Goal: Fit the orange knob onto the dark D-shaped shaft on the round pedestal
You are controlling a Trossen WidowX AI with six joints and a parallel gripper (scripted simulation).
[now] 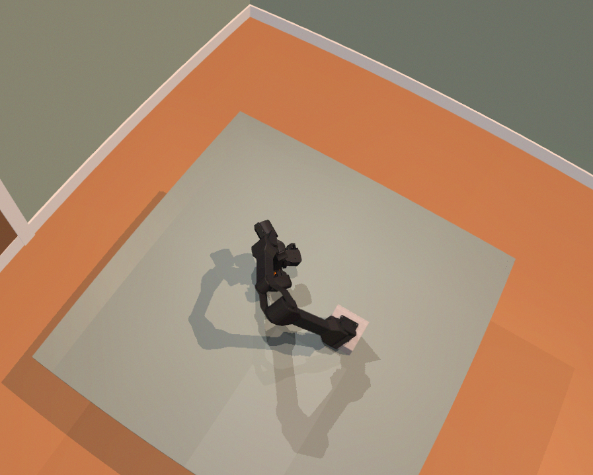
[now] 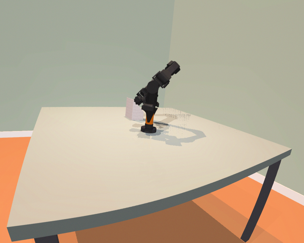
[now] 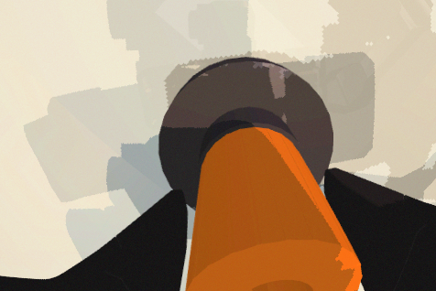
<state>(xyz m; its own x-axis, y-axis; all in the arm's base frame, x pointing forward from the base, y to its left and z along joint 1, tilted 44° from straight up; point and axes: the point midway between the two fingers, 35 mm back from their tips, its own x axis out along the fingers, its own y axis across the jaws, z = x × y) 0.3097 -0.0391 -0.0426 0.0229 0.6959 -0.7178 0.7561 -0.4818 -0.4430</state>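
Now: gripper tip 20 mm below the orange knob. From my gripper tip the other things lie so: dark pedestal (20 mm below).
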